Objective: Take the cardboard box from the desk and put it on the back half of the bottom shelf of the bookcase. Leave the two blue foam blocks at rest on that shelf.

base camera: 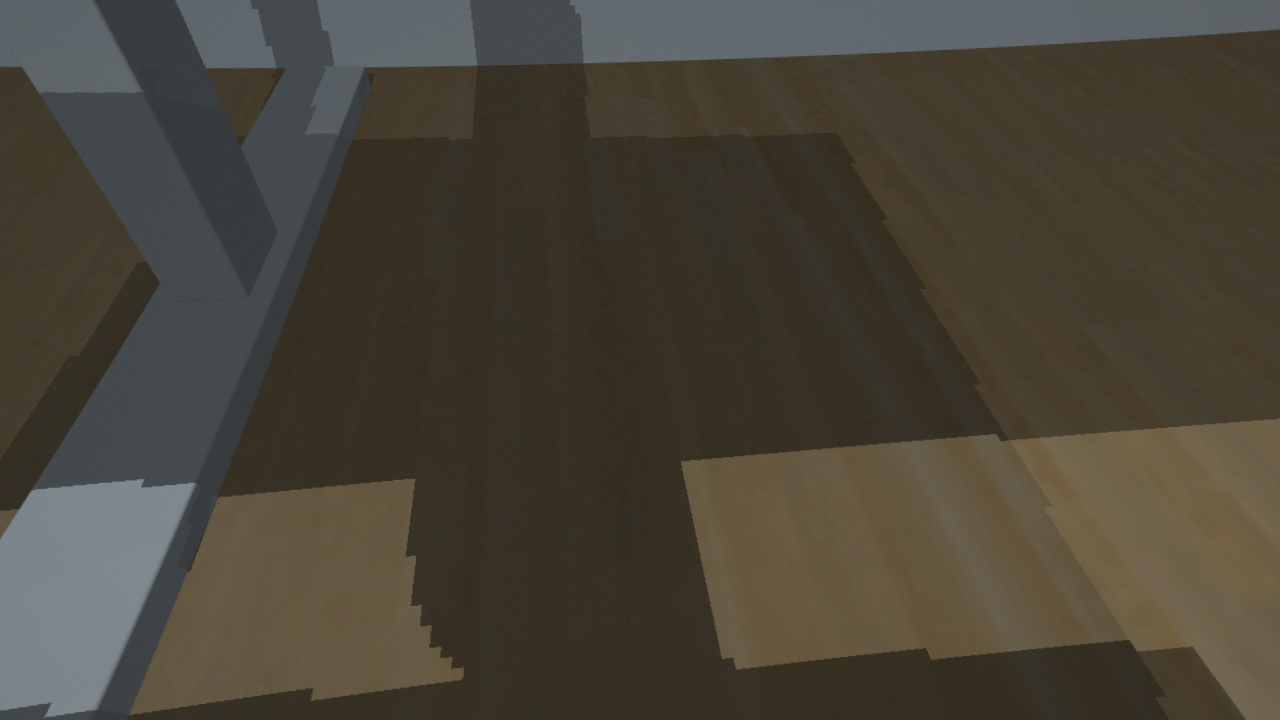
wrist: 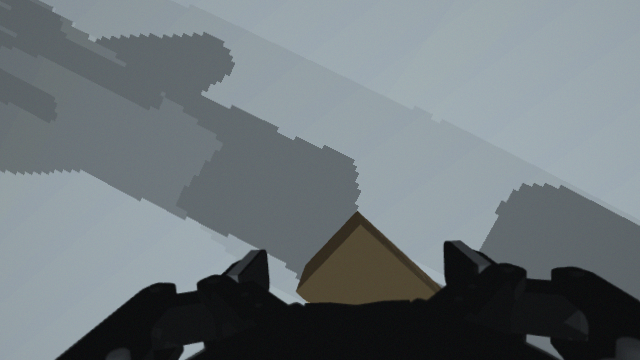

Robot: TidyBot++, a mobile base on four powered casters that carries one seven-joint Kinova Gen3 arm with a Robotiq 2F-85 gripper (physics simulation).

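Frame: origin at the arm's base, x right, y ahead, z up, level; metres.
Where they show: gripper, between the fingertips: (wrist: 354, 265).
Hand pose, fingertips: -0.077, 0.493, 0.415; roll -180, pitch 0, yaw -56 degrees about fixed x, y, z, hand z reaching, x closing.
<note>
After its pixels a point has its place, as x, y, z.
The cardboard box (wrist: 362, 270) {-0.089, 0.479, 0.374} shows in part in the wrist view, at the bottom middle, as a brown shape with one corner pointing up. It lies on the pale desk top (wrist: 475, 75) {0.066, 0.470, 0.324}. My gripper (wrist: 354, 265) {-0.077, 0.493, 0.416} is open, and the box shows between and below its two fingertips. The gripper's black body hides the rest of the box. I cannot tell how far below the fingertips the box is. The bookcase and the two blue foam blocks do not show in either view.
In the base camera view, a grey foot bar (base camera: 192, 358) with an upright leg (base camera: 152, 170) {-0.246, 0.495, -0.272} runs along the left over the wooden floor (base camera: 850, 537) {0.150, 0.301, -0.396}. A grey wall (base camera: 805, 26) {0.277, 0.971, -0.361} stands at the back. Dark shadows fall on the floor and desk top.
</note>
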